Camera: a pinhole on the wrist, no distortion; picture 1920 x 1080 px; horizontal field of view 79.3 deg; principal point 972.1 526.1 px. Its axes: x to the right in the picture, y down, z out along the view. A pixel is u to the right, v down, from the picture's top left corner.
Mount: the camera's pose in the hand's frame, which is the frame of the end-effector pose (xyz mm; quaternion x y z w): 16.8 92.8 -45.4 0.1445 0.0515 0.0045 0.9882
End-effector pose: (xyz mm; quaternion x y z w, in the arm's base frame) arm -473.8 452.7 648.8 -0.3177 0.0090 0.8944 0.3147
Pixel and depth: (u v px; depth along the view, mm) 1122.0 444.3 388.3
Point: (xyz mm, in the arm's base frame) -688.7 613.9 844.3
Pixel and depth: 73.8 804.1 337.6
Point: -570.7 352.5 1015.8
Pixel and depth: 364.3 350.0 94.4
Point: -514.6 408.9 688.8
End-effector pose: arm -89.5 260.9 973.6 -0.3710 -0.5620 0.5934 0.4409
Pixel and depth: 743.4 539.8 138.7
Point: -180.8 235.1 928.3
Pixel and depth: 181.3 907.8 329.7
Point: -343.7 -8.8 897.1
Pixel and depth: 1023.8 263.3 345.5
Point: -346.8 234.2 1081.5
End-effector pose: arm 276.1 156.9 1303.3 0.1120 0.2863 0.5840 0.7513
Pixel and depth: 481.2 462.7 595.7
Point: 644.4 49.9 1734.2
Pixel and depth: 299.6 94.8 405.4
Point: 570.0 -6.5 1529.8
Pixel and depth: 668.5 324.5 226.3
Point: 374.5 163.1 1437.3
